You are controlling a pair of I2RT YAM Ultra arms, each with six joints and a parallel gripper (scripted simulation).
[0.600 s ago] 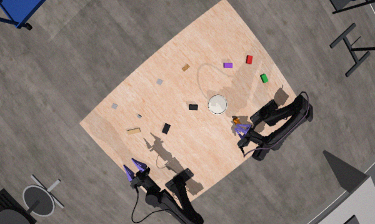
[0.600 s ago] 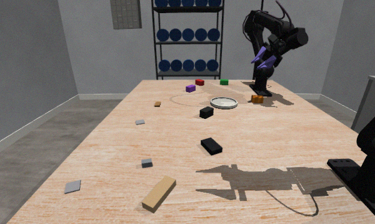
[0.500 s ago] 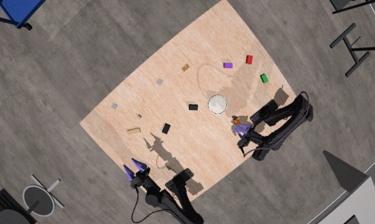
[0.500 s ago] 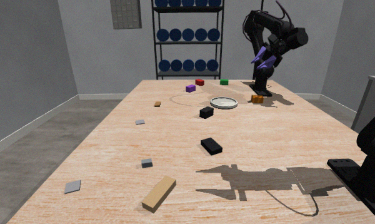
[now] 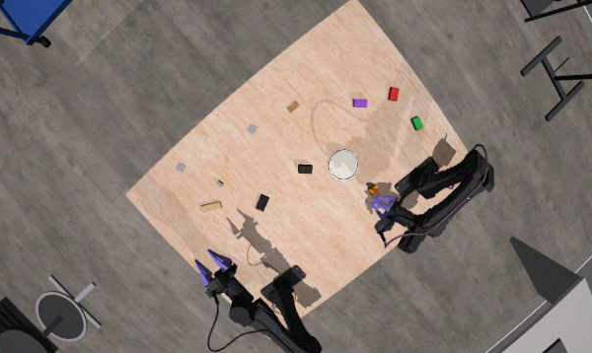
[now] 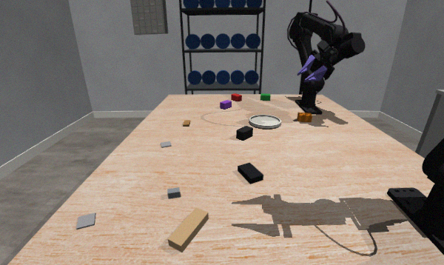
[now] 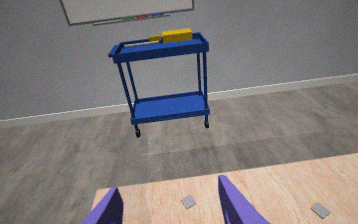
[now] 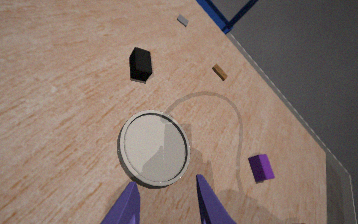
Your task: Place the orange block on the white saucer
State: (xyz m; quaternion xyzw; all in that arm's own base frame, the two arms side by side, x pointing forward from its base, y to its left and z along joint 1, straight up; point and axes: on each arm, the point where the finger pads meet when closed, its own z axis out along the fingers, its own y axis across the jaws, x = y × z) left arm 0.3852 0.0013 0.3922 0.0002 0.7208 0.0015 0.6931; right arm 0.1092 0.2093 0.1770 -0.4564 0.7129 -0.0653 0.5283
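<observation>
Now: the orange block 4 cm behind my right hand, 3 cm to the right of it and 16 cm below it. Round my right hand: black block 21 cm ahead, 12 cm to the left, 16 cm below; white saucer 12 cm ahead, 17 cm below; purple block 27 cm ahead, 20 cm to the right, 16 cm below.
</observation>
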